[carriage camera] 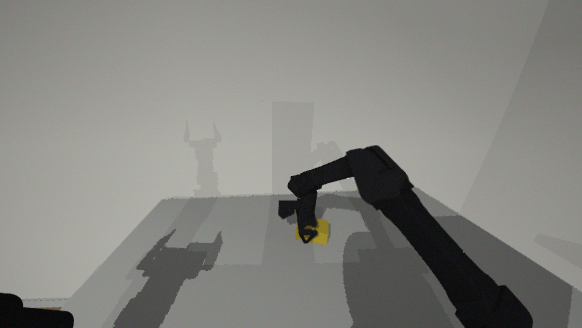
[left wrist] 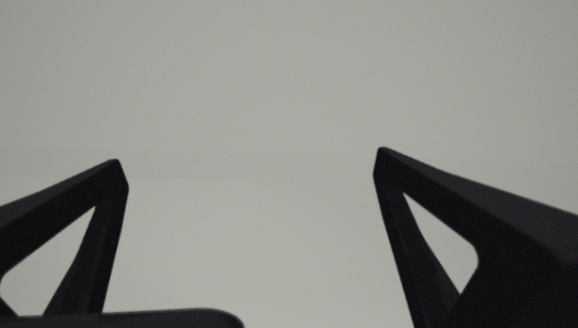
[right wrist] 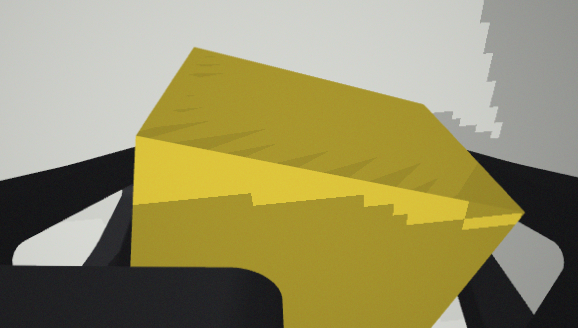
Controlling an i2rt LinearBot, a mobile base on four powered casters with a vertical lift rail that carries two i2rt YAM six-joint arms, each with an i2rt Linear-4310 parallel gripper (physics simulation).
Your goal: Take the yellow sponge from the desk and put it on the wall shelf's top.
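Places are measured from the left arm's base along level axes (x ahead, y left, z up), in metres.
Pixels of known places: left gripper, between the fingertips: [left wrist: 251,166]; right gripper, between the fingertips: [carriage camera: 303,233] [right wrist: 289,160].
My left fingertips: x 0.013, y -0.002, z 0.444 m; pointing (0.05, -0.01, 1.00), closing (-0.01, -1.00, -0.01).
Observation:
Behind a point stands the place of what it marks.
The yellow sponge [carriage camera: 322,229] {z -0.049, x 0.404, y -0.499 m} [right wrist: 320,125] {z -0.069, x 0.445, y -0.407 m} is at the desk [carriage camera: 240,300] {z -0.103, x 0.194, y -0.234 m}, towards its far side. My right gripper [carriage camera: 307,236] {z -0.100, x 0.440, y -0.436 m} [right wrist: 289,160] {z -0.100, x 0.440, y -0.436 m} is open and low at the sponge. In the right wrist view the sponge fills the space between the fingers and hides both fingertips; whether the fingers touch it cannot be told. My left gripper [left wrist: 251,166] {z 0.444, x 0.013, y -0.002 m} is open and empty, facing the pale wall. The wall shelf cannot be made out in these views.
The right arm [carriage camera: 430,240] {z 0.198, x 0.107, y -0.592 m} reaches over the desk's right side. A black part [carriage camera: 35,317] and a thin orange strip [carriage camera: 47,308] {z -1.048, x 0.619, y 1.384 m} show at the lower left. The wall [carriage camera: 150,75] {z 0.486, x 0.731, y 0.232 m} rises behind the desk, with arm shadows and a tall rectangular shadow on it.

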